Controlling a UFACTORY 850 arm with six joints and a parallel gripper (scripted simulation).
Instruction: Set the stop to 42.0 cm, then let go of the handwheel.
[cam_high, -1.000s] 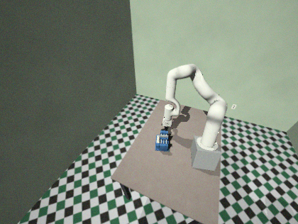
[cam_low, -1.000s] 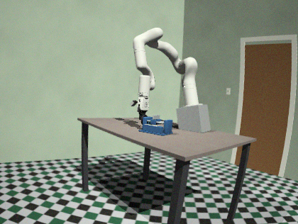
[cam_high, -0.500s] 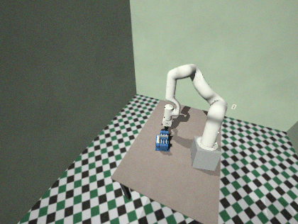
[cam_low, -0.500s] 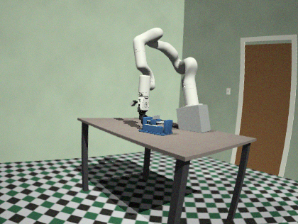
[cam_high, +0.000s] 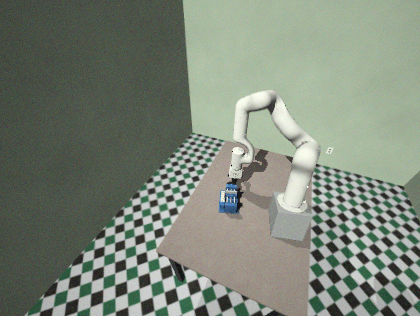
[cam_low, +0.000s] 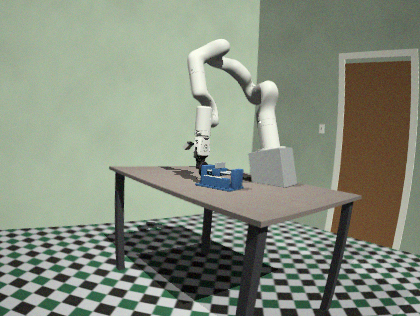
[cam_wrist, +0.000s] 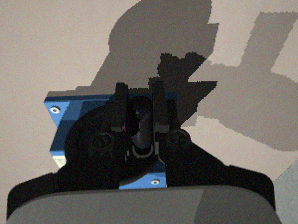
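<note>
The stop block is 140 mm to the left of my hand.
</note>
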